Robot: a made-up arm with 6 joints.
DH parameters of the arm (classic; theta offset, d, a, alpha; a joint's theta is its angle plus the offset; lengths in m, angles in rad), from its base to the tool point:
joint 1: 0 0.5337 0 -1.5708
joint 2: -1.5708 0 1.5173 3.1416
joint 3: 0 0 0 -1.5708
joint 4: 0 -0.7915 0 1.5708
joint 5: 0 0.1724 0 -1.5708
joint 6: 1.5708 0 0 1.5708
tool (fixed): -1.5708 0 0 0
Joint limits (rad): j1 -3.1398..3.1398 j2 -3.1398..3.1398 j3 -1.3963..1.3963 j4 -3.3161..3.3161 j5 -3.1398..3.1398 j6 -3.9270..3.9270
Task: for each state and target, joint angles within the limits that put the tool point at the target. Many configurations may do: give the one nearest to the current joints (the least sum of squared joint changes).
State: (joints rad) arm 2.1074 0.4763 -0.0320 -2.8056 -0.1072 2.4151
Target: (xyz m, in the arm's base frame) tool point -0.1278 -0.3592 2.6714
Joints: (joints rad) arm 1.6946 -0.4102 0.8460 -3.0218 -0.1072 2.4151
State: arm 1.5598 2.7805 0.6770 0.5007 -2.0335 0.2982
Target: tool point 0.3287 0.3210 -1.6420
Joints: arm 1.1159 2.7402 0.8698 0.4632 -2.0335 0.2982
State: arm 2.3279 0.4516 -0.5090 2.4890 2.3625 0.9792
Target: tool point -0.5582 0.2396 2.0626
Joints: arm 2.5112 -0.1362 -0.2380 2.4747 2.3625 0.9792
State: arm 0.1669 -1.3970 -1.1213 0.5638 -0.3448 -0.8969
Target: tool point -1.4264 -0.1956 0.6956
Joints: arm 0.0420 -2.0025 -0.4961 0.6655 -0.3448 -0.8969
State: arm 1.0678 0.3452 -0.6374 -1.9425 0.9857 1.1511
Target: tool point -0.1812 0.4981 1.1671
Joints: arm 1.7592 0.3246 -1.0099 -2.0844 0.9857 1.1511
